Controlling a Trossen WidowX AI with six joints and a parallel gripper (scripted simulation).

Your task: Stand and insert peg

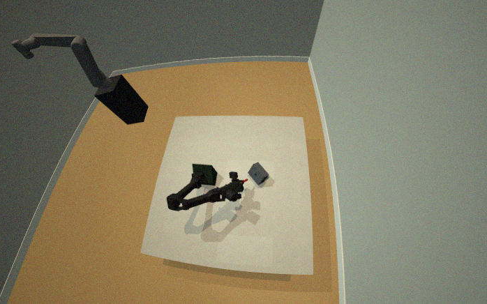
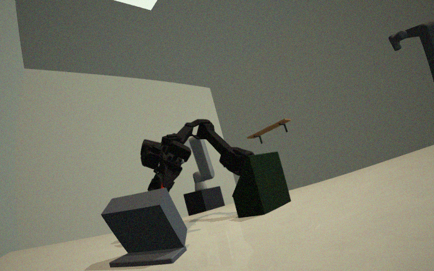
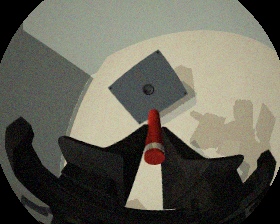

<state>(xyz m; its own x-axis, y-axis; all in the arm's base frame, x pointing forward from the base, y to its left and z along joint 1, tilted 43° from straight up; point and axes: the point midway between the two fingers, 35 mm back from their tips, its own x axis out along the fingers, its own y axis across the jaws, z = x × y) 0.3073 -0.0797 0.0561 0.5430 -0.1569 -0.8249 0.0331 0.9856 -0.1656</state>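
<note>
My gripper tip is 11 cm short of the grey sloped panel, 7 cm to the right of it and 7 cm above it. Also, from my gripper tip: red peg 1 cm behind, 1 cm to the right, 1 cm above.
</note>
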